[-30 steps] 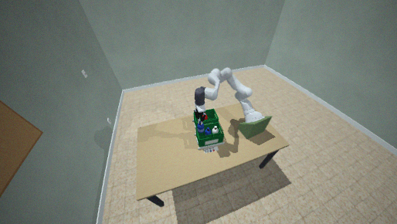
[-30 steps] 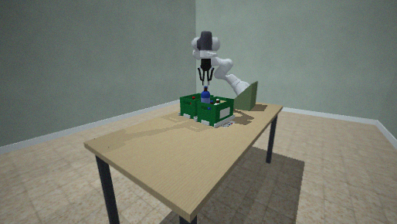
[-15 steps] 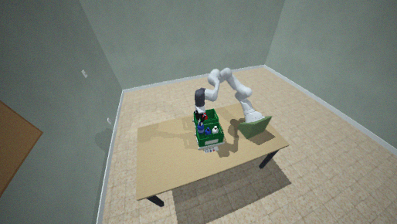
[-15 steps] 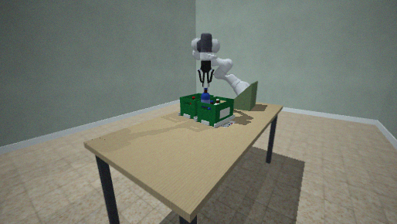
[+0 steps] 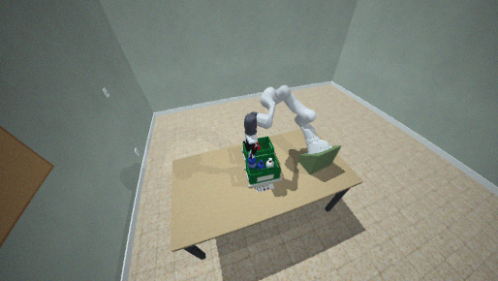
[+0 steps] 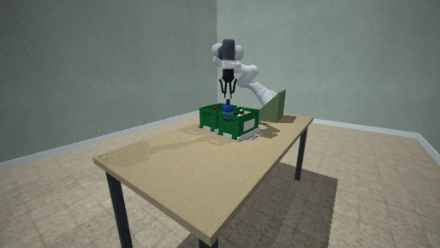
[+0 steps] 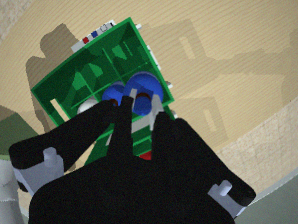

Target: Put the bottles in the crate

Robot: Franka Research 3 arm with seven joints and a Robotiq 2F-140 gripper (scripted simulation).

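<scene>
Now: hand 190 mm above the blue-capped bottle and 90 mm past it. Also, from my hand: red-labelled bottle (240 mm to the right, 190 mm below, 120 mm behind); white-capped bottle (190 mm below, 180 mm behind); green-capped bottle (190 mm below, 150 mm to the right, 30 mm behind).
</scene>
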